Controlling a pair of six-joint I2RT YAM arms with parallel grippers.
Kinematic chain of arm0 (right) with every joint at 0, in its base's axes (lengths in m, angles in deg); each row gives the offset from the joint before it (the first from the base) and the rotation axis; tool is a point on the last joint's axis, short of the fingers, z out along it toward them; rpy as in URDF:
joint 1: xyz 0 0 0.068 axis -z
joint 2: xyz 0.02 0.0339 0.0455 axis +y
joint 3: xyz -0.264 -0.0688 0 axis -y
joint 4: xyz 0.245 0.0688 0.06 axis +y
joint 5: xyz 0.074 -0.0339 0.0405 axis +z
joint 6: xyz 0.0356 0 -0.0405 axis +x
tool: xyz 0 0 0 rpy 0 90 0
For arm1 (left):
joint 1: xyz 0 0 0.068 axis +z
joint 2: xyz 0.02 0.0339 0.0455 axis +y
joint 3: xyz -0.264 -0.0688 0 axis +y
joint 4: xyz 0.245 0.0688 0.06 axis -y
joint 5: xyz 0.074 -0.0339 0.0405 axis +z
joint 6: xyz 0.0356 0 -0.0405 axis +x
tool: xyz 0 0 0 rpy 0 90 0
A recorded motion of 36 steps. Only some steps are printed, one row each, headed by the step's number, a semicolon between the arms.
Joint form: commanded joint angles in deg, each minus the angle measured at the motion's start. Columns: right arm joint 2, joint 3, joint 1, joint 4, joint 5, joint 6; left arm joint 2, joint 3, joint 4, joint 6, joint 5, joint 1.
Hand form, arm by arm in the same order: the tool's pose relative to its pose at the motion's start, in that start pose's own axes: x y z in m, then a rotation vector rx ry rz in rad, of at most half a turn. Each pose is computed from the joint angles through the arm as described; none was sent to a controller.
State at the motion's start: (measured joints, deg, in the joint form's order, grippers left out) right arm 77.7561 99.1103 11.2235 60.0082 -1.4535 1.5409; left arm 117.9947 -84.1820 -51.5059 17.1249 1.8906 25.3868
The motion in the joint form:
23: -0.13 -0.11 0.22 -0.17 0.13 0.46; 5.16 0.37 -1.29 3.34 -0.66 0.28
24: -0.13 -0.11 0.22 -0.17 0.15 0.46; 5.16 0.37 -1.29 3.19 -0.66 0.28
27: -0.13 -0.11 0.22 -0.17 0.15 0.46; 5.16 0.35 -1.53 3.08 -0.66 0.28
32: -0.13 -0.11 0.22 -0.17 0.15 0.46; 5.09 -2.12 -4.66 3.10 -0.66 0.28
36: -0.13 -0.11 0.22 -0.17 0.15 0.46; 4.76 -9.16 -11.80 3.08 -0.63 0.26
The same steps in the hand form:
23: 0.0001 -0.0009 -0.0004 0.0006 -0.0033 0.0105; 0.0047 -0.0011 0.0346 0.0492 0.1091 0.0566
24: 0.0001 -0.0009 -0.0004 0.0003 -0.0033 0.0105; 0.0047 -0.0011 0.0346 0.0490 0.1092 0.0540
27: 0.0001 -0.0009 -0.0004 0.0003 -0.0033 0.0105; 0.0051 -0.0012 0.0344 0.0502 0.1129 0.0521
32: 0.0001 -0.0009 -0.0004 0.0003 -0.0033 0.0105; 0.0013 0.0003 0.0243 0.0535 0.1226 0.0528
36: 0.0001 -0.0009 -0.0004 0.0003 -0.0033 0.0105; -0.0103 0.0049 -0.0061 0.0517 0.1190 0.0527

